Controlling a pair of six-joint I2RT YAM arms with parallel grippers.
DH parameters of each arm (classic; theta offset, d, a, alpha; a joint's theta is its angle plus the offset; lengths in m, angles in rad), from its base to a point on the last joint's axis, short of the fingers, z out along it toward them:
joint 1: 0 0.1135 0.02 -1.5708
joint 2: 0 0 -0.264 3.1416
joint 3: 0.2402 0 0.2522 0
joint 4: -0.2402 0 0.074 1.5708
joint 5: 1.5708 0 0 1.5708
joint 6: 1.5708 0.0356 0 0
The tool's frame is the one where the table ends.
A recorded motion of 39 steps. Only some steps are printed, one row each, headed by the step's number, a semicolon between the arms.
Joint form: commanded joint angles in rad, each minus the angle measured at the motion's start. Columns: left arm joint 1, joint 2, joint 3, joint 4, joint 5, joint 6; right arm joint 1, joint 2, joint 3, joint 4, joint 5, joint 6.
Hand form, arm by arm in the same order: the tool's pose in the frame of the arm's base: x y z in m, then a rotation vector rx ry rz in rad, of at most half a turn. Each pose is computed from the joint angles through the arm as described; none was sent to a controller.
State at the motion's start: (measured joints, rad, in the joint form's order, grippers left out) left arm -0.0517 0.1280 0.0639 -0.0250 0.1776 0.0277; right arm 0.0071 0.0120 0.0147 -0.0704 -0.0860 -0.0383
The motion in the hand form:
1: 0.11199 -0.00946 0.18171 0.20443 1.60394 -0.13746; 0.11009 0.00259 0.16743 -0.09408 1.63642 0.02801
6: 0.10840 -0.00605 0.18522 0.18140 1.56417 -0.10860; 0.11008 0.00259 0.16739 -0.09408 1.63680 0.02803
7: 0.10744 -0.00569 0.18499 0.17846 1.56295 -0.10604; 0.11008 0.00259 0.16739 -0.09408 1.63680 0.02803
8: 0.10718 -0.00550 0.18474 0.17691 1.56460 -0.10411; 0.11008 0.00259 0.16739 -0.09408 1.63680 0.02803
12: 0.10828 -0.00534 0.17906 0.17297 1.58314 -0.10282; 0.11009 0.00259 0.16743 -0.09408 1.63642 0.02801
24: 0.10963 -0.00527 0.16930 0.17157 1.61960 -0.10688; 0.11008 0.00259 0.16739 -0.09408 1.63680 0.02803
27: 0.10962 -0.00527 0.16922 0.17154 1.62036 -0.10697; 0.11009 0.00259 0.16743 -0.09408 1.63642 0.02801
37: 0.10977 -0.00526 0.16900 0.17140 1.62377 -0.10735; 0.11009 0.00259 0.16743 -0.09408 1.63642 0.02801
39: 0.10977 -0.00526 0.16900 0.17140 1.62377 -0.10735; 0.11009 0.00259 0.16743 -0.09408 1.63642 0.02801
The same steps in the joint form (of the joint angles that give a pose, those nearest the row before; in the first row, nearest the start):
1: 0.0278 -0.0515 -0.0160 0.0084 0.0141 0.0187; -0.0084 -0.0084 -0.0092 0.0001 0.0092 -0.0061
6: 0.0583 -0.1061 -0.0164 -0.0035 0.0137 0.0191; -0.0084 -0.0085 -0.0092 -0.0004 0.0092 -0.0061
7: 0.0617 -0.1201 -0.0168 -0.0156 0.0137 0.0187; -0.0084 -0.0085 -0.0092 -0.0004 0.0092 -0.0061
8: 0.0633 -0.1239 -0.0168 -0.0209 0.0129 0.0191; -0.0084 -0.0085 -0.0092 -0.0004 0.0092 -0.0061
12: 0.0633 -0.1232 -0.0320 -0.0232 0.0088 0.0191; -0.0084 -0.0084 -0.0092 0.0001 0.0092 -0.0061
24: 0.0640 -0.1232 -0.0557 -0.0362 0.0095 0.0191; -0.0084 -0.0085 -0.0092 -0.0004 0.0092 -0.0061
27: 0.0640 -0.1232 -0.0557 -0.0370 0.0095 0.0191; -0.0084 -0.0084 -0.0092 0.0001 0.0092 -0.0061
37: 0.0641 -0.1201 -0.0553 -0.0377 0.0096 0.0191; -0.0084 -0.0084 -0.0092 0.0001 0.0092 -0.0061
39: 0.0641 -0.1201 -0.0553 -0.0377 0.0096 0.0191; -0.0084 -0.0084 -0.0092 0.0001 0.0092 -0.0061

